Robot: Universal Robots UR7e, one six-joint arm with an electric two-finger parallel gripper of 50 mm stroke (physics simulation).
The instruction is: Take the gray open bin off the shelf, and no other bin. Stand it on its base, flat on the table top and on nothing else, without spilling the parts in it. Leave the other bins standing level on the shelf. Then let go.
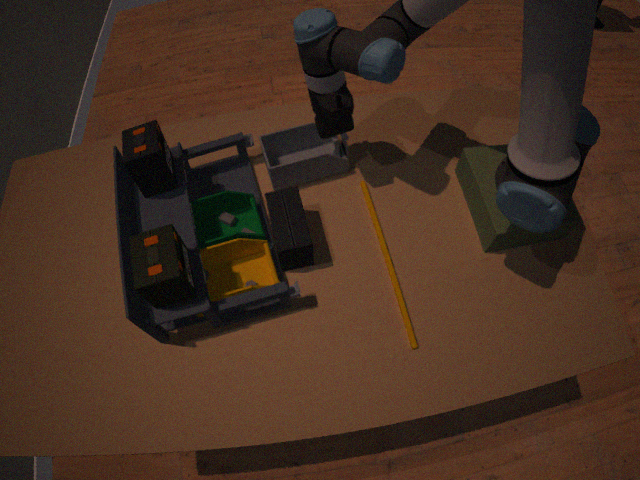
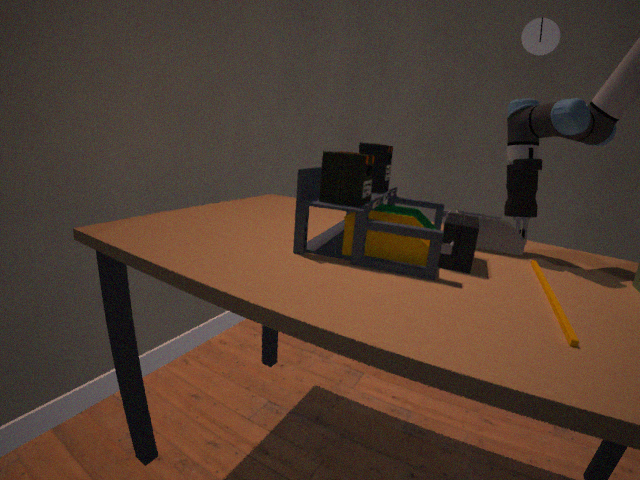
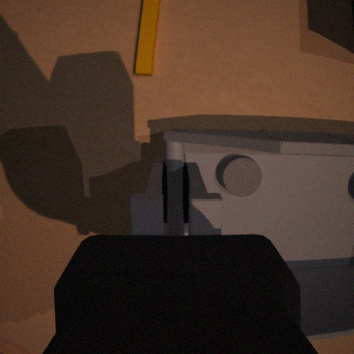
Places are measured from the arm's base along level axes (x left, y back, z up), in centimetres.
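Pixels of known places: gripper, fingertip midpoint: (image 1: 342, 155) (image 2: 520, 243).
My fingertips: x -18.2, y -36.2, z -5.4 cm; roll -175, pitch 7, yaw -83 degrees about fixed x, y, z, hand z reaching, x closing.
Observation:
For each thing: its top centre in the pictures, then the offset to it from my fingertips.
- gray open bin, middle of its top: (image 1: 302, 141) (image 2: 490, 215) dx -1.3, dy -8.4, dz +5.4 cm
- green bin, middle of its top: (image 1: 213, 216) (image 2: 400, 209) dx +13.3, dy -28.2, dz +5.2 cm
- yellow bin, middle of its top: (image 1: 226, 267) (image 2: 394, 218) dx +24.4, dy -26.6, dz +5.2 cm
- dark box, middle of its top: (image 1: 287, 216) (image 2: 462, 218) dx +16.9, dy -14.2, dz +6.2 cm
- yellow bar, middle of its top: (image 1: 387, 257) (image 2: 549, 289) dx +24.9, dy +3.8, dz -1.9 cm
The gray open bin (image 1: 310, 170) (image 2: 495, 235) (image 3: 300, 215) is off the shelf, beside its far right end. It looks level and at or very near the table top; contact under its base cannot be told. Round parts, one of them a gray disc (image 3: 242, 176), lie in it. My gripper (image 1: 339, 146) (image 2: 523, 227) (image 3: 174, 180) points down and is shut on the bin's end wall, near a corner. The green bin (image 1: 227, 200) (image 2: 399, 209) and the yellow bin (image 1: 261, 260) (image 2: 395, 248) stand on the shelf (image 1: 122, 232) (image 2: 359, 242), with parts inside.
Two dark boxes (image 1: 147, 160) (image 1: 160, 266) stand on the shelf's upper level. Another dark box (image 1: 290, 227) (image 2: 461, 245) stands on the table in front of the bins, close to the gray bin. A yellow bar (image 1: 387, 263) (image 2: 554, 304) (image 3: 146, 45) lies on the table. The arm's base has a green block (image 1: 478, 206).

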